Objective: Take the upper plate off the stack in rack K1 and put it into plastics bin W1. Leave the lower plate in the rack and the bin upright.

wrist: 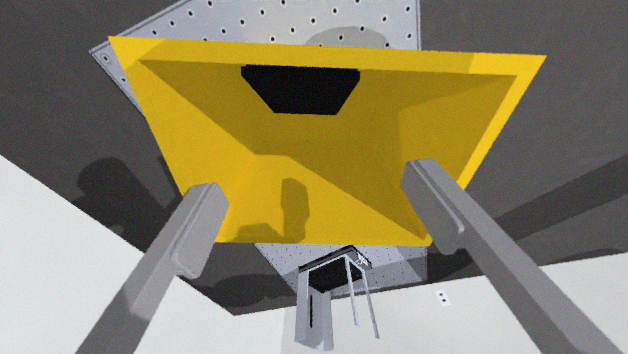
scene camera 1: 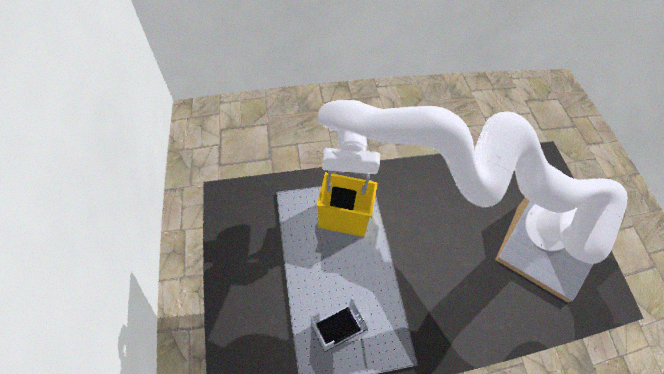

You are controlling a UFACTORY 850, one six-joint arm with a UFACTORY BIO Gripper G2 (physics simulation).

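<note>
My gripper (scene camera 1: pixel 347 191) (wrist: pixel 314 195) is open, with nothing between its fingers. It points down over the yellow plastics bin W1 (scene camera 1: pixel 343 223) (wrist: pixel 170 130), with its fingertips at about the bin's opening. The bin stands upright. A black plate (scene camera 1: pixel 343 198) (wrist: pixel 302 90) is inside the bin, apart from the fingers. Whether it lies flat or leans cannot be told. Rack K1 (scene camera 1: pixel 326 346) (wrist: pixel 302 317) stands at the lower middle of the scene view, with a black plate (scene camera 1: pixel 338 326) (wrist: pixel 332 276) in it.
The bin and the rack both stand on a light perforated board (scene camera 1: pixel 345 275) (wrist: pixel 250 30), which lies on a dark mat (scene camera 1: pixel 430 220). The arm reaches in from its base (scene camera 1: pixel 540 270) at the right. A pale wall (scene camera 1: pixel 75 150) rises at the left.
</note>
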